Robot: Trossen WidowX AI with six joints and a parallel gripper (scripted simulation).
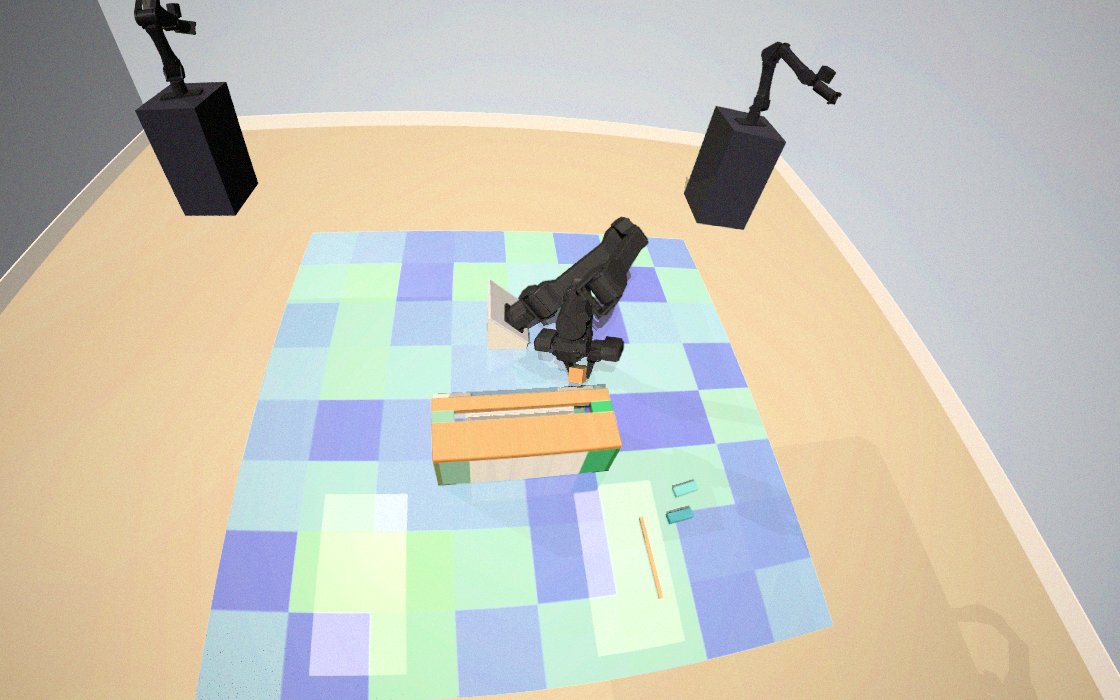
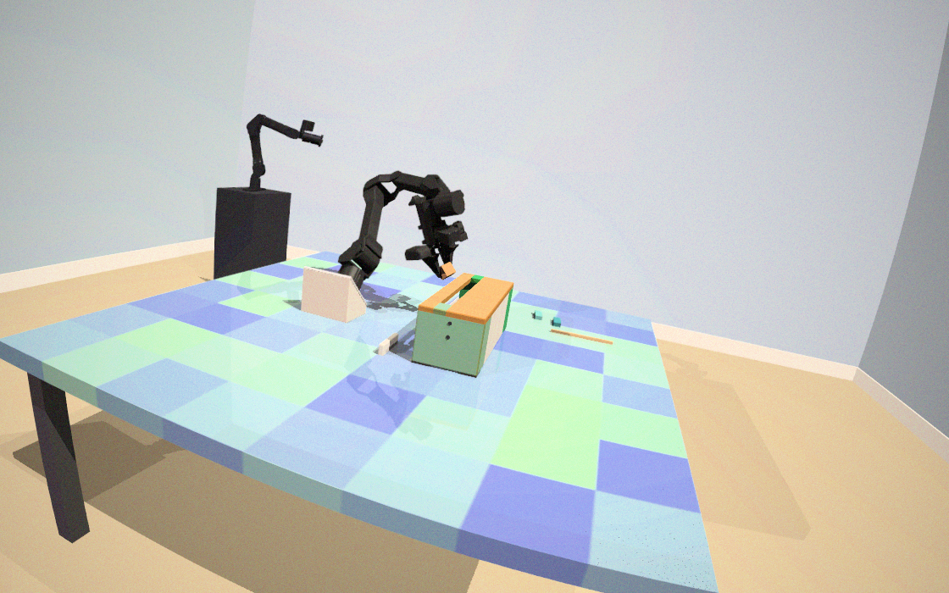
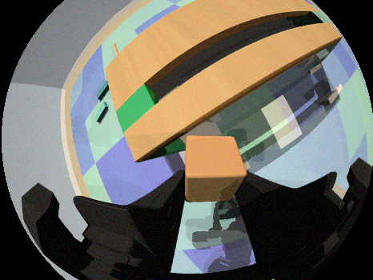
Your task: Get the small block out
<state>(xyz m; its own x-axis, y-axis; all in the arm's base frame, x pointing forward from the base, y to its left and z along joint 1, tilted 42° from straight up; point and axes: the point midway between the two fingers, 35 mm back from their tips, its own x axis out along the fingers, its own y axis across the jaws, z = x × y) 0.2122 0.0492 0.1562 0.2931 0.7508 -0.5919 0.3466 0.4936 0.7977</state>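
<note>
Now: gripper tip 1 cm to the left of the small block and 1 cm below it. From my gripper tip the other things lie so: box: 9 cm ahead, 13 cm to the right, 6 cm below; then thin stick: 38 cm ahead, 15 cm to the left, 12 cm below.
</note>
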